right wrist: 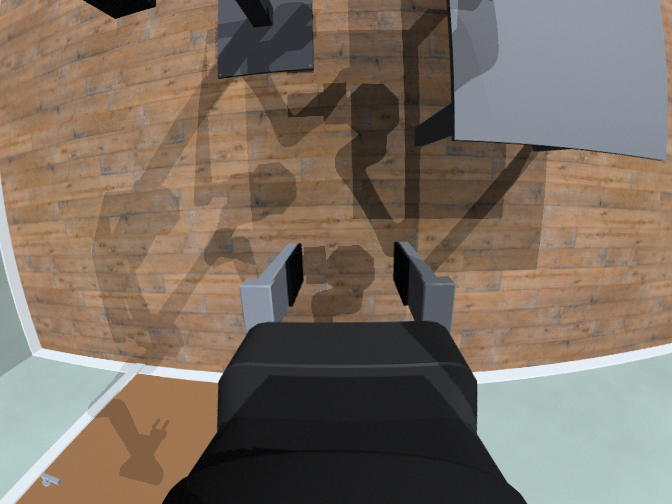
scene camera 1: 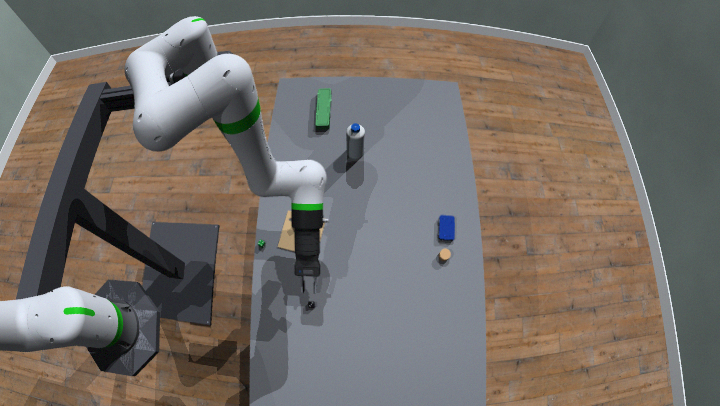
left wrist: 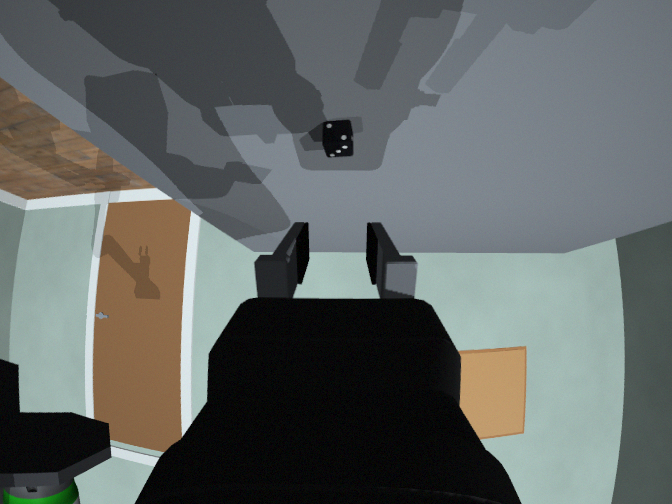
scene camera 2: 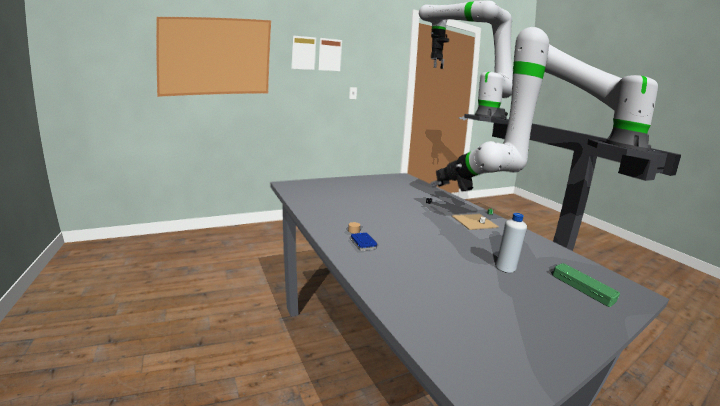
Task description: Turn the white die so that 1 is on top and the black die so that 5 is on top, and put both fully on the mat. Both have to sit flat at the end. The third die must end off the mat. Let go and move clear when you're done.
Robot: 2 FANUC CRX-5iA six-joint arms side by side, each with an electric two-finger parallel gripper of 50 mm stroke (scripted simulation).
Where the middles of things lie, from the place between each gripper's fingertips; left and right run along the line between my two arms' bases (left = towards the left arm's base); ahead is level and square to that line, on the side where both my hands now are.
My left hand (scene camera 1: 309, 292) is 90 mm above the black die (left wrist: 337, 135), 40 mm to the left of it and 10 mm short of it. Also, from my left hand: white bottle (scene camera 2: 514, 232) (550 mm to the left, 50 mm ahead, 20 mm below); then green box (scene camera 2: 606, 295) (730 mm to the left, 110 mm behind, 90 mm below).
The black die is 72 cm to the left of my right hand, 67 cm below it and 39 cm ahead of it.
